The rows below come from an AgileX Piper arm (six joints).
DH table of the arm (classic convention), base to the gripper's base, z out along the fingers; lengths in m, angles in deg. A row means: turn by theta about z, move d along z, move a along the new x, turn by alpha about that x. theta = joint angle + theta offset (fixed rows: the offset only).
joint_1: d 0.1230  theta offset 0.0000  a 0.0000  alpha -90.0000
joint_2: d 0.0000  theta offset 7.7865  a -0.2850  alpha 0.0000
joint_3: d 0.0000  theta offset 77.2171  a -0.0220  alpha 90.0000
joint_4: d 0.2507  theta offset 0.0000  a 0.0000  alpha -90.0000
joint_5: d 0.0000  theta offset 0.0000  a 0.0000  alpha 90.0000
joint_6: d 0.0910  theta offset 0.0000  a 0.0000  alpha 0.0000
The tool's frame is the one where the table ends.
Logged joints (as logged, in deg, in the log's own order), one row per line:
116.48, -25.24, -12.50, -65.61, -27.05, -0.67
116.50, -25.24, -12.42, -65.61, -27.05, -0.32
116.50, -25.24, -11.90, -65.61, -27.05, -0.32
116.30, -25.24, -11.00, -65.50, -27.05, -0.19
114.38, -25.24, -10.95, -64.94, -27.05, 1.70
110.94, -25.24, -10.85, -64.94, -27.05, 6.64
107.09, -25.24, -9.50, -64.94, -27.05, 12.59
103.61, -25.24, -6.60, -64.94, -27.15, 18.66
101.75, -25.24, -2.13, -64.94, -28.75, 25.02
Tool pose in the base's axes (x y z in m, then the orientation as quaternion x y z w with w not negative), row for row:
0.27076, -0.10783, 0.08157, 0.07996, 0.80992, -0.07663, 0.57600
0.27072, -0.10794, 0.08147, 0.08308, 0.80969, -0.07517, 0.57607
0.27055, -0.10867, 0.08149, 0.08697, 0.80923, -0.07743, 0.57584
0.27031, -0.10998, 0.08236, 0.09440, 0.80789, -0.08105, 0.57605
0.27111, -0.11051, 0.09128, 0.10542, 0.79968, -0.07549, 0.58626
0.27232, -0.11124, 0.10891, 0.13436, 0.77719, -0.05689, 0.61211
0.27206, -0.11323, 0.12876, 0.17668, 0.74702, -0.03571, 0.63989
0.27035, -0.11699, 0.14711, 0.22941, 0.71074, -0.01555, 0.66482
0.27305, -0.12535, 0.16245, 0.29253, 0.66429, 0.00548, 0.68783
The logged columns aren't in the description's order. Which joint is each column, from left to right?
Columns, left to right: joint_2, joint_1, joint_4, joint_5, joint_3, joint_6.
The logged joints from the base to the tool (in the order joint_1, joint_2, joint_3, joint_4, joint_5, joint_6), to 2 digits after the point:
-25.24, 116.48, -27.05, -12.50, -65.61, -0.67
-25.24, 116.50, -27.05, -12.42, -65.61, -0.32
-25.24, 116.50, -27.05, -11.90, -65.61, -0.32
-25.24, 116.30, -27.05, -11.00, -65.50, -0.19
-25.24, 114.38, -27.05, -10.95, -64.94, 1.70
-25.24, 110.94, -27.05, -10.85, -64.94, 6.64
-25.24, 107.09, -27.05, -9.50, -64.94, 12.59
-25.24, 103.61, -27.15, -6.60, -64.94, 18.66
-25.24, 101.75, -28.75, -2.13, -64.94, 25.02

